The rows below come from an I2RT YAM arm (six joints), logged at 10 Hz.
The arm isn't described. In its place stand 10 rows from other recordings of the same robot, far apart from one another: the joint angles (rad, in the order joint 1, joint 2, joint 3, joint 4, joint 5, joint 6), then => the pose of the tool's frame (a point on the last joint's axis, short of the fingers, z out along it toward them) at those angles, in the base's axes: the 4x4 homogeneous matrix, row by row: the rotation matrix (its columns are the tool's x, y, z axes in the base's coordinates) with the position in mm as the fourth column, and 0 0 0 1 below.
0.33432 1.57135 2.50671 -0.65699 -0.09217 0.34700 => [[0.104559 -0.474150 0.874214 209.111], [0.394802 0.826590 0.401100 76.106], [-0.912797 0.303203 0.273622 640.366], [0 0 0 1]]
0.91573 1.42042 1.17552 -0.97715 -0.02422 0.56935 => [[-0.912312 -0.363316 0.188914 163.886], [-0.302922 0.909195 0.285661 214.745], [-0.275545 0.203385 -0.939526 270.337], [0 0 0 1]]
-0.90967 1.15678 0.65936 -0.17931 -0.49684 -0.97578 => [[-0.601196 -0.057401 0.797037 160.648], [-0.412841 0.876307 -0.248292 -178.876], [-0.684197 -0.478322 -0.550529 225.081], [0 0 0 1]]
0.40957 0.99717 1.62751 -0.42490 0.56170 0.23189 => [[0.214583 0.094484 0.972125 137.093], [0.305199 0.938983 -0.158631 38.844], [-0.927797 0.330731 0.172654 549.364], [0 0 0 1]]
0.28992 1.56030 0.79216 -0.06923 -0.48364 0.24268 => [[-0.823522 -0.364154 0.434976 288.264], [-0.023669 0.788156 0.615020 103.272], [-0.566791 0.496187 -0.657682 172.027], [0 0 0 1]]
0.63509 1.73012 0.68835 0.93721 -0.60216 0.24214 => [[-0.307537 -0.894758 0.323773 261.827], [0.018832 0.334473 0.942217 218.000], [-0.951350 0.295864 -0.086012 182.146], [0 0 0 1]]
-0.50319 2.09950 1.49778 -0.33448 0.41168 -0.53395 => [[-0.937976 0.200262 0.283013 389.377], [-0.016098 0.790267 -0.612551 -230.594], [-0.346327 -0.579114 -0.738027 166.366], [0 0 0 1]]
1.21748 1.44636 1.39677 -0.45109 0.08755 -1.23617 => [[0.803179 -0.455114 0.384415 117.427], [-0.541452 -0.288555 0.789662 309.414], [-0.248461 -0.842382 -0.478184 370.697], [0 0 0 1]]
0.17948 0.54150 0.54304 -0.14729 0.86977 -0.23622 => [[-0.286088 0.577884 0.764332 137.302], [-0.205319 0.742175 -0.637982 -2.738], [-0.935947 -0.339451 -0.093677 295.868], [0 0 0 1]]
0.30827 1.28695 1.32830 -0.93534 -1.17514 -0.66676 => [[-0.170853 -0.984029 -0.049962 221.879], [-0.304552 0.004518 0.952485 105.126], [-0.937047 0.177951 -0.300460 368.629], [0 0 0 1]]
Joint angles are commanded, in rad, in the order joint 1, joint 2, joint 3, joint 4, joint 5, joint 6. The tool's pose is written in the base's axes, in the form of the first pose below.
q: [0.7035 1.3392 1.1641 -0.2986 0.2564 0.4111]
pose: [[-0.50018 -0.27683 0.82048 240.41], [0.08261 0.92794 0.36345 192.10], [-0.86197 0.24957 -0.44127 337.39], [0 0 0 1]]
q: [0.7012 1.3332 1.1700 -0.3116 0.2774 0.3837]
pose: [[-0.48651 -0.27203 0.83025 239.80], [0.06044 0.93754 0.34259 189.72], [-0.87158 0.21685 -0.43968 340.00], [0 0 0 1]]
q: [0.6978 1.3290 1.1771 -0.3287 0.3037 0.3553]
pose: [[-0.47473 -0.26110 0.84051 239.62], [0.03514 0.94860 0.31452 187.03], [-0.87943 0.17884 -0.44115 342.14], [0 0 0 1]]
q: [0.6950 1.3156 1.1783 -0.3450 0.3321 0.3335]
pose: [[-0.46217 -0.24580 0.85205 237.57], [0.01758 0.95809 0.28593 182.97], [-0.88662 0.14712 -0.43847 344.92], [0 0 0 1]]
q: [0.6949 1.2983 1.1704 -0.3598 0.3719 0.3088]
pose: [[-0.44927 -0.22401 0.86486 234.32], [-0.00590 0.96878 0.24786 178.49], [-0.89338 0.10626 -0.43656 345.80], [0 0 0 1]]
